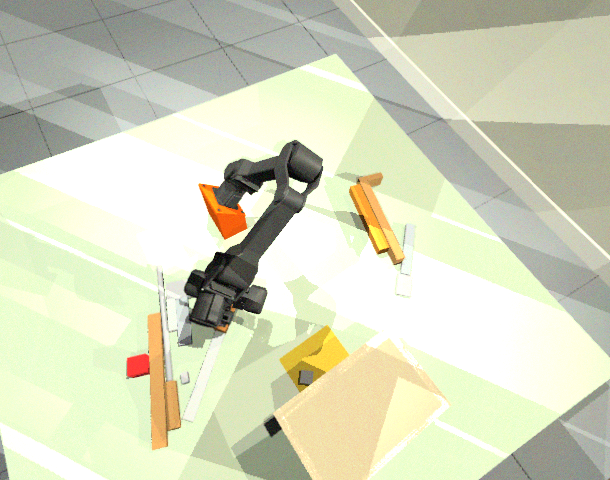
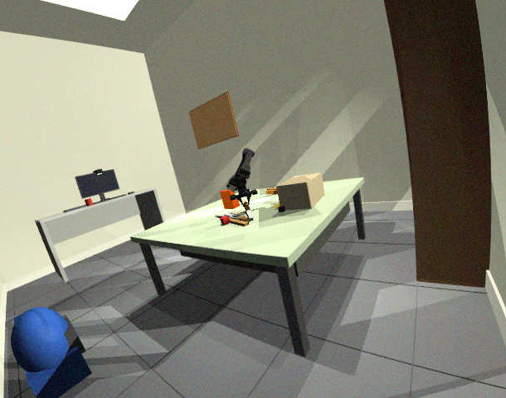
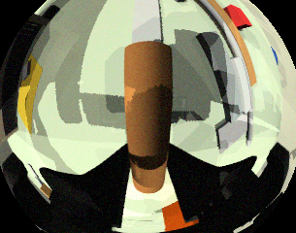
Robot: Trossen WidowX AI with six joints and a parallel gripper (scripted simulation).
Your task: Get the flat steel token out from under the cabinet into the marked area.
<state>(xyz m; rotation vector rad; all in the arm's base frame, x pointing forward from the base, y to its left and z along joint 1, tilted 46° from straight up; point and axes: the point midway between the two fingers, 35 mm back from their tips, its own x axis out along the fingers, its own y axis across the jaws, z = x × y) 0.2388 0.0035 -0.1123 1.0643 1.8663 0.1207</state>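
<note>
Now: gripper tip 15 cm to the left of the short bar, 3 cm past it and 2 cm above it. Round my gripper tip: long wooden stick: 21 cm to the right, 10 cm ahead, 2 cm below; then red cube: 24 cm to the right, 6 cm ahead, 1 cm below; then small grey cube: 16 cm to the right, 13 cm ahead, 2 cm below.
</note>
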